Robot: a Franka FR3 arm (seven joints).
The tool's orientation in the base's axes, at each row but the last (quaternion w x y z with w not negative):
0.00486 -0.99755 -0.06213 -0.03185
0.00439 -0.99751 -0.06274 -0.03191
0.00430 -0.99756 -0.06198 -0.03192
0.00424 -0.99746 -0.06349 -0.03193
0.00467 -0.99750 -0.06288 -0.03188
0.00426 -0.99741 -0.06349 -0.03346
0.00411 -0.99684 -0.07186 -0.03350
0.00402 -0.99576 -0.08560 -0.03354
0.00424 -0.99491 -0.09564 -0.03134
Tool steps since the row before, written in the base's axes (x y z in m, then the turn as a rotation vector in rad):
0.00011 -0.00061 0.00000 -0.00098 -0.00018 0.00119
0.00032 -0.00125 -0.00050 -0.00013 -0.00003 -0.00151
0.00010 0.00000 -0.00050 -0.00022 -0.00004 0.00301
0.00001 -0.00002 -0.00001 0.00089 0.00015 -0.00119
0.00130 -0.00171 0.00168 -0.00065 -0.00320 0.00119
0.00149 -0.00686 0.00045 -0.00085 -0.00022 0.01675
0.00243 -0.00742 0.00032 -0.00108 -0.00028 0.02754
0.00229 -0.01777 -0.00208 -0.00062 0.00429 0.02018
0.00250 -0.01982 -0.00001 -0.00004 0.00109 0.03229
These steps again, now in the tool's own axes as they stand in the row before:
0.00003 0.00062 0.00000 -0.00092 0.00005 -0.00125
0.00013 0.00128 0.00050 -0.00023 0.00002 0.00150
0.00007 0.00001 0.00051 -0.00003 0.00000 -0.00302
0.00001 0.00002 0.00001 0.00082 -0.00003 0.00125
0.00118 0.00185 -0.00162 -0.00097 0.00309 -0.00127
0.00064 0.00699 -0.00044 0.00026 0.00004 -0.01677
0.00136 0.00769 -0.00025 0.00075 0.00003 -0.02755
-0.00091 0.01790 0.00198 0.00148 -0.00438 -0.02012
-0.00132 0.01993 -0.00012 0.00221 -0.00116 -0.03221

